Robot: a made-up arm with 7 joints. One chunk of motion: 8 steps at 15 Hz.
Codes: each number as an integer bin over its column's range. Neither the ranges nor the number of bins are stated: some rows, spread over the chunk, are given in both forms.
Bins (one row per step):
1: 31 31 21 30 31 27
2: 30 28 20 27 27 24
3: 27 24 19 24 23 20
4: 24 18 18 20 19 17
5: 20 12 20 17 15 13
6: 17 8 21 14 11 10
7: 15 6 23 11 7 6
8: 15 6 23 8 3 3
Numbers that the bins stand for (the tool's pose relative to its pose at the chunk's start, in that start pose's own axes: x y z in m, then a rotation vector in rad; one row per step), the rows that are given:
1: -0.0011 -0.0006 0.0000 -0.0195 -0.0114 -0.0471
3: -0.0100 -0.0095 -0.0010 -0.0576 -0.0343 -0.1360
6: -0.0322 -0.0298 0.0000 -0.1211 -0.0686 -0.2630
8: -0.0367 -0.0324 0.0010 -0.1592 -0.0914 -0.3519
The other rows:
2: -0.0033 -0.0044 -0.0005 -0.0386 -0.0229 -0.0852
4: -0.0167 -0.0171 -0.0014 -0.0830 -0.0457 -0.1741
5: -0.0256 -0.0248 -0.0005 -0.1021 -0.0571 -0.2249
7: -0.0367 -0.0324 0.0010 -0.1402 -0.0800 -0.3138

